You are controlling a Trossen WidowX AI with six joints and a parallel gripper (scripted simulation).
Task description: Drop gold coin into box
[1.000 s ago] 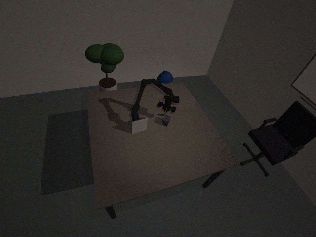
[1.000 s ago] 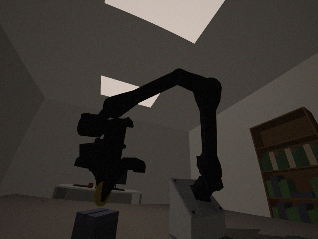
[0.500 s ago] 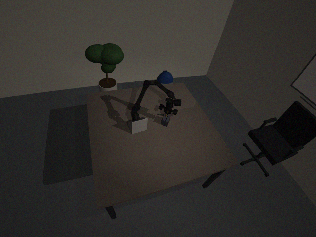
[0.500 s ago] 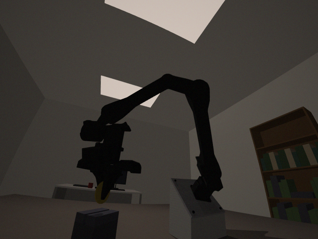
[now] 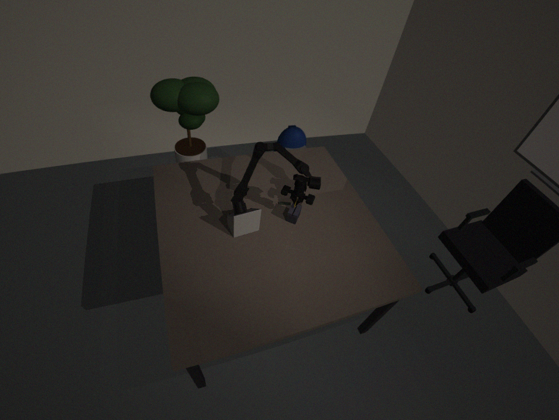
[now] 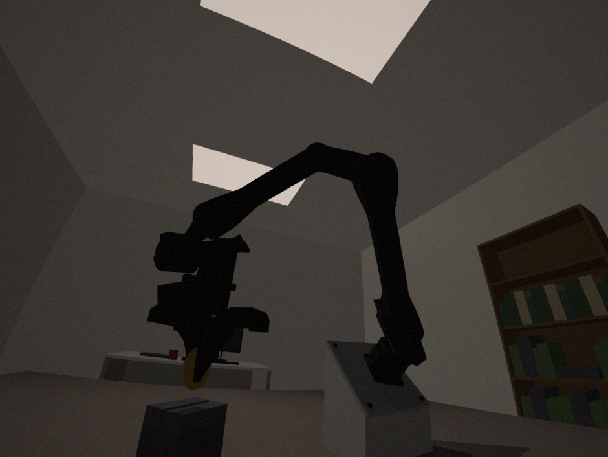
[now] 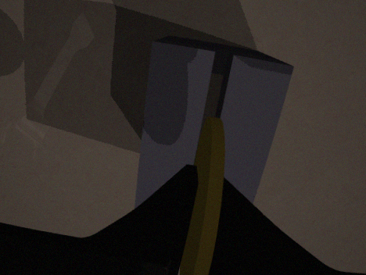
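The gold coin is 20 mm above my gripper tip.
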